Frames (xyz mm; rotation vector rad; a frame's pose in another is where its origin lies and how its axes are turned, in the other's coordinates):
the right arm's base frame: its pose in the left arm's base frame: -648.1 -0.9 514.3 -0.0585 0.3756 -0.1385
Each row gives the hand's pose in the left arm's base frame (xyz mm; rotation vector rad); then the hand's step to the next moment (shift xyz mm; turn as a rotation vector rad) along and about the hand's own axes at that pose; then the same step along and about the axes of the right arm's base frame.
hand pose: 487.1 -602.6 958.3 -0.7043 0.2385 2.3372
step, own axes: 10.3 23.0 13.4 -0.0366 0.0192 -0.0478
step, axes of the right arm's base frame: -25.9 -10.7 -5.5 0.0430 -0.0454 -0.0092
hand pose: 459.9 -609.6 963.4 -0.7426 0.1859 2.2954
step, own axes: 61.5 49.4 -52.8 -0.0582 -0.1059 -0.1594
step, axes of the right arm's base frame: -9.1 -16.6 -93.0 0.1980 0.0213 -0.0189
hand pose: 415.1 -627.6 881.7 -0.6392 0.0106 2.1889
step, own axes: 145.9 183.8 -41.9 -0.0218 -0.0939 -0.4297
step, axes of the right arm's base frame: -122.9 -35.0 -201.2 0.3799 0.0132 -0.2223
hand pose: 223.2 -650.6 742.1 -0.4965 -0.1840 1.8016
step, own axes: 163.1 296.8 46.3 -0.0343 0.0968 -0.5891
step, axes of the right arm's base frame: -262.3 43.7 -214.8 0.3790 -0.0682 -0.4575
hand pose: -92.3 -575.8 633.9 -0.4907 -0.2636 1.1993
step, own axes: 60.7 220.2 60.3 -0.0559 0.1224 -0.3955
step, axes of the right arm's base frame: -169.4 111.3 -121.3 0.2121 -0.0656 -0.3539
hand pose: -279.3 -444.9 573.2 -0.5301 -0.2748 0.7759
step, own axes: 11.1 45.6 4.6 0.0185 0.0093 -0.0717
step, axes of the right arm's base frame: -17.4 35.4 -25.9 0.0587 0.0038 -0.0460
